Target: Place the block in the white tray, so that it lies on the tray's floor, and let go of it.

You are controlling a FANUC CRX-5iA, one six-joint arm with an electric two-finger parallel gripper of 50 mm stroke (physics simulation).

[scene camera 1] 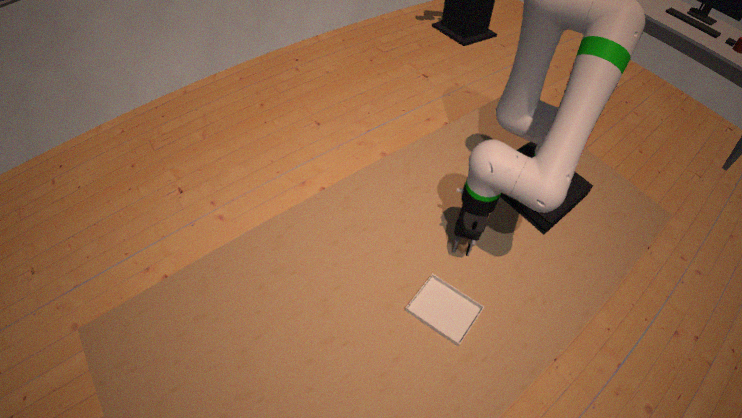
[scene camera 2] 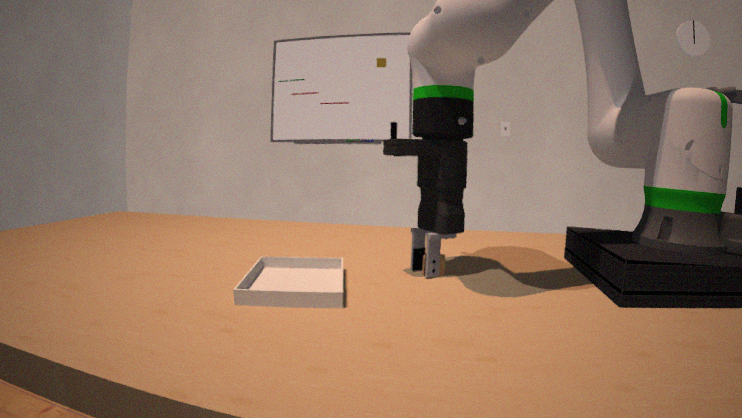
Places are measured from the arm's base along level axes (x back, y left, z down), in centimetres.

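Where they show: gripper, fingertip midpoint: (scene camera 1: 461, 251) (scene camera 2: 424, 272); arm's base at its link origin: (scene camera 2: 676, 245).
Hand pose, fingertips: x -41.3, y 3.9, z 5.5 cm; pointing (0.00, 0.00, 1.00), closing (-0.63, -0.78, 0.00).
Things, the pixels of their centre, and the offset from my fingertips. Level surfaces: height alone.
- small wooden-brown block at the middle of its body: (scene camera 2: 433, 264) (scene camera 1: 463, 245) dx +1.3, dy -0.7, dz -1.2 cm
- white tray at the middle of its body: (scene camera 2: 295, 278) (scene camera 1: 445, 308) dx -16.1, dy +11.6, dz -0.8 cm
- table at its surface level: dz +0.2 cm
A small wooden-brown block (scene camera 1: 462, 246) (scene camera 2: 442, 263) is at table level, partly hidden by the fingers. My gripper (scene camera 1: 461, 252) (scene camera 2: 424, 272) points down and is shut on the block, with one finger on each side of it. The fingertips are close to the table surface. The white tray (scene camera 1: 445, 309) (scene camera 2: 288, 298) is a shallow rectangle with low walls. It lies in front of the gripper in the scene camera 1 view and to its left in the scene camera 2 view, apart from the gripper and block. No block shows in the tray.
The black robot base plate (scene camera 1: 545, 223) (scene camera 2: 620, 280) is behind the gripper in the scene camera 1 view and to its right in the scene camera 2 view. The tray's low walls stand up from the table (scene camera 1: 290, 311) (scene camera 2: 389, 353). A whiteboard (scene camera 2: 337, 62) hangs on the back wall.
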